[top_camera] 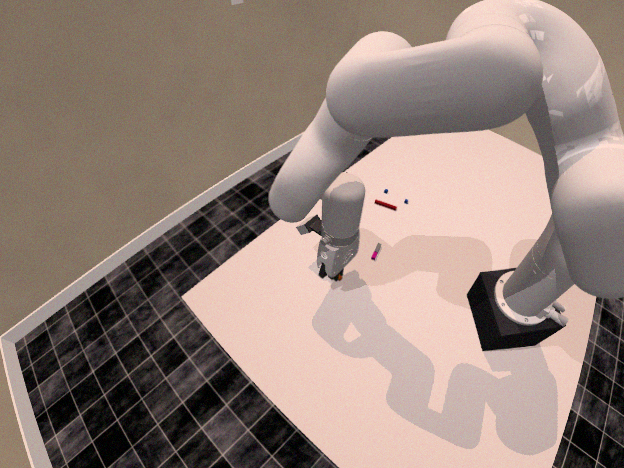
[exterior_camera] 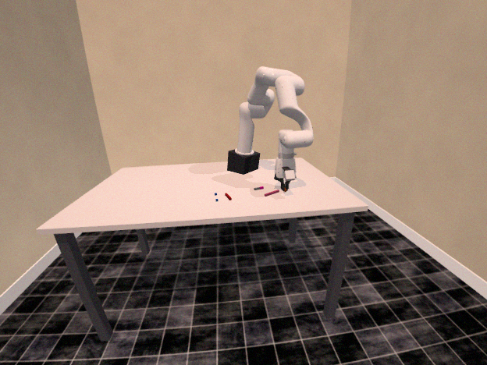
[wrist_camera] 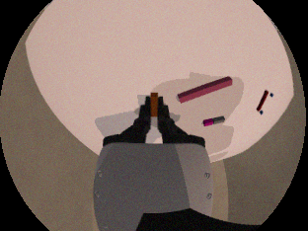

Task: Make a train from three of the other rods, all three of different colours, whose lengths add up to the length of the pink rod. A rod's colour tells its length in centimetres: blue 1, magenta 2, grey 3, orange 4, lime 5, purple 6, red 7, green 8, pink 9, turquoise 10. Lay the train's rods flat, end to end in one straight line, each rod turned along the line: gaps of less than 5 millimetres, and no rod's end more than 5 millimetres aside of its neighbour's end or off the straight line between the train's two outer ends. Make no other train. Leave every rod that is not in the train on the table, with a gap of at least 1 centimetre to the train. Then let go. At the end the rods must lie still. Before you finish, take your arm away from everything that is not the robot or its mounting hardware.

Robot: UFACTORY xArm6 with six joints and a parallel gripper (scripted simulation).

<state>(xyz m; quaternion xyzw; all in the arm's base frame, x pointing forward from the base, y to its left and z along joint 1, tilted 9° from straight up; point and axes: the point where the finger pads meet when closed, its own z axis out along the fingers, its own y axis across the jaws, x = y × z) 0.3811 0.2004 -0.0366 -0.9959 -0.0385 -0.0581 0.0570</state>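
Right now the grey rod is 2 cm behind my hand, 14 cm to the right of it and 2 cm below it. Round my hand: magenta rod 3 cm behind, 12 cm to the right, 2 cm below; then orange rod 2 cm below; then pink rod 4 cm ahead, 7 cm to the right, 2 cm below.
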